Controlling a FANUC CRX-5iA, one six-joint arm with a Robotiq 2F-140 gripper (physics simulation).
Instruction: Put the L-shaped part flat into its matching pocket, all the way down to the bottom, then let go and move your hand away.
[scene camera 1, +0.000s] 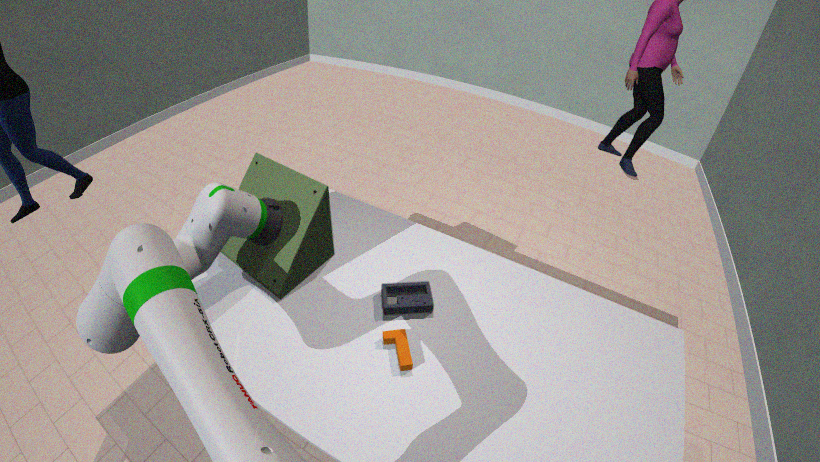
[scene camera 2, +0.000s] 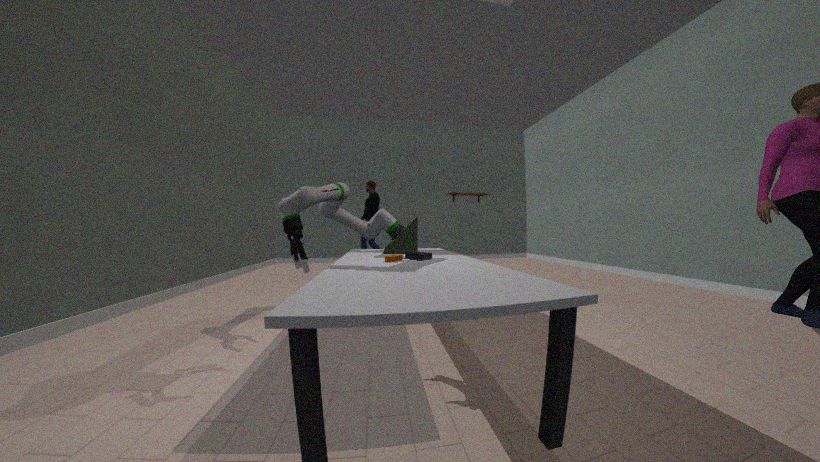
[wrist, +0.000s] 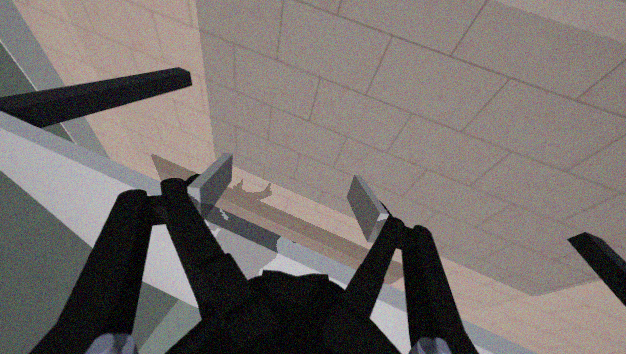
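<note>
The orange L-shaped part lies flat on the white table. The dark grey block with the pocket stands close behind the part in the first scene view, apart from it; its recess faces up. My gripper is open, with nothing between the fingers. In the second scene view it hangs off to the left of the table. In the first scene view the gripper does not show. Neither part nor block can be made out in the wrist view.
The arm is mounted on a green wedge on the table. A person in pink and a person in dark clothes are on the floor beyond the table. The wrist view shows the table's edge and black legs.
</note>
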